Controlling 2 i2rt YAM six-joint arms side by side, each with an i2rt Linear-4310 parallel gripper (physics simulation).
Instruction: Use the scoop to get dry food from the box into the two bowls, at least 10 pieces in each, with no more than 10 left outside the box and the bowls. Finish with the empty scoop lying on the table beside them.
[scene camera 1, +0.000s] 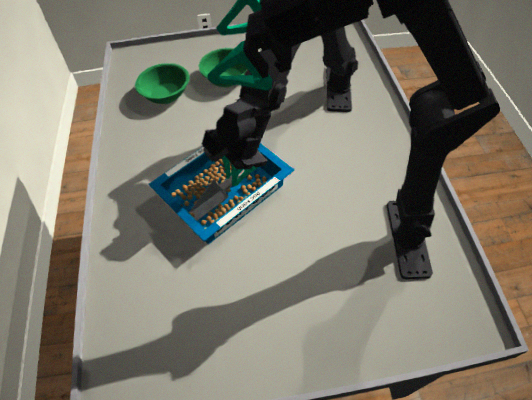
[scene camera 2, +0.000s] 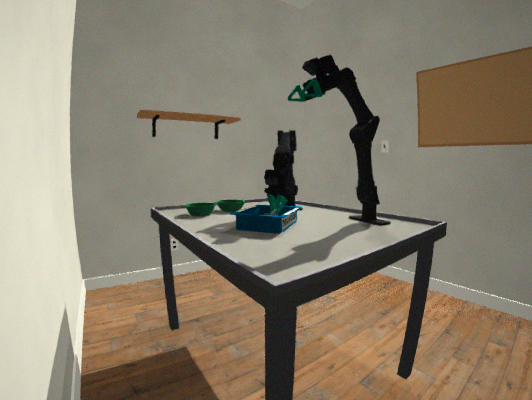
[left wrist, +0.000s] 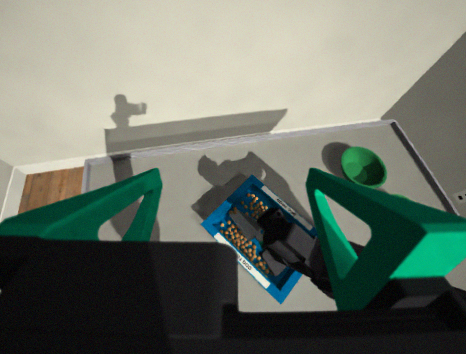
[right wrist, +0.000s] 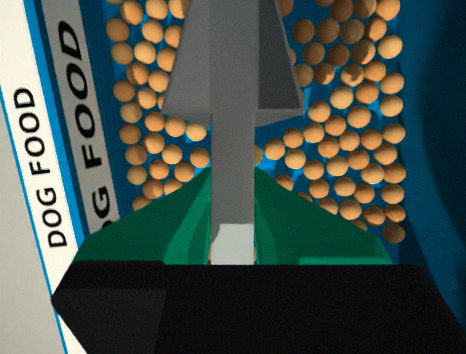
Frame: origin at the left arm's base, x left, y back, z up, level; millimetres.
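Seen in the pictures: left gripper, fingertip midpoint: (scene camera 1: 214, 54) (scene camera 2: 294, 97) (left wrist: 233, 176); right gripper, fingertip midpoint: (scene camera 1: 232, 182) (scene camera 2: 274, 214) (left wrist: 263, 242) (right wrist: 232, 178); left arm's base at its link origin: (scene camera 1: 408, 238) (scene camera 2: 368, 221); right arm's base at its link origin: (scene camera 1: 338, 88).
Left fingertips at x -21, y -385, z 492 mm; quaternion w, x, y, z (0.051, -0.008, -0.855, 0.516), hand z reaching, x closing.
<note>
Offsets run from my left fingertips to a thing's top centre.
The blue box @(dx -121, dy -44, dz -428 mm) (scene camera 1: 201, 234) (scene camera 2: 257, 223) (left wrist: 284, 295) holds many round tan food pieces @(dx -163, dy -75, dz -477 mm) (right wrist: 350, 141). The grey scoop @(dx -96, dy -49, dz -426 mm) (scene camera 1: 207, 201) (left wrist: 245, 223) (right wrist: 232, 135) is down inside the box among the pieces; its front end is cut off in the right wrist view. My right gripper (scene camera 1: 237, 177) (scene camera 2: 276, 204) (right wrist: 232, 178) is shut on the scoop's handle, low in the box. My left gripper (scene camera 1: 214, 54) (scene camera 2: 300, 95) (left wrist: 233, 176) is open and empty, high above the table. One green bowl @(dx -494, dy -242, dz -439 mm) (scene camera 1: 162, 82) (scene camera 2: 200, 209) (left wrist: 364, 166) shows no pieces inside. The second green bowl @(dx -559, dy -58, dz -439 mm) (scene camera 1: 210, 62) (scene camera 2: 230, 205) is partly hidden by a left finger in scene camera 1.
The table's raised rim (scene camera 1: 92, 150) (left wrist: 200, 145) runs around its edge. Both bowls stand near the far left corner in scene camera 1, beyond the box. The left arm reaches over the right arm in that view. A wall shelf (scene camera 2: 187, 117) is behind the table.
</note>
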